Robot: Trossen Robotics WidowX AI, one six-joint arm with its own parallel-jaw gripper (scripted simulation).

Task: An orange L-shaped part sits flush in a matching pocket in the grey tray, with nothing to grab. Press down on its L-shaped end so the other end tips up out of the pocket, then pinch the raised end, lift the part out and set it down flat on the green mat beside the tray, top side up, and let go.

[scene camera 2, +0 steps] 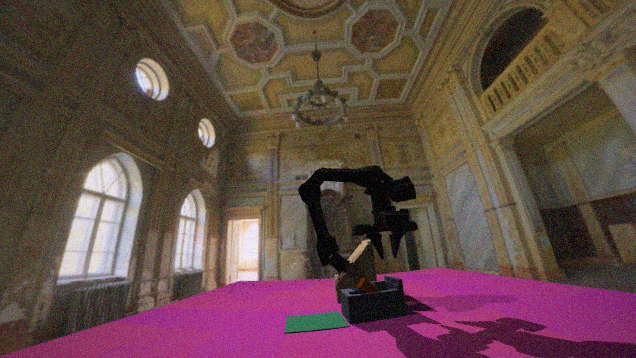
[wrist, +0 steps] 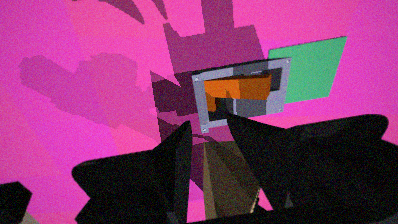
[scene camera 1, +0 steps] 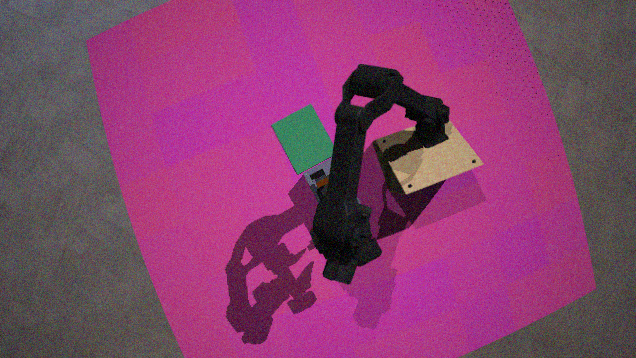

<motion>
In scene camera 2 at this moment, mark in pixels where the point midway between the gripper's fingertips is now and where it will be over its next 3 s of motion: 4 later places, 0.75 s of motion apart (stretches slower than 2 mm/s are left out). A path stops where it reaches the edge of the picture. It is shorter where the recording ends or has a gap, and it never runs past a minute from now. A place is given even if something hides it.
My gripper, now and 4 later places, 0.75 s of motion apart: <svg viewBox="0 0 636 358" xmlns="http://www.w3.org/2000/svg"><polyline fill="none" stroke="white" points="388,258 373,259 366,268 367,282 367,287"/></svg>
</motion>
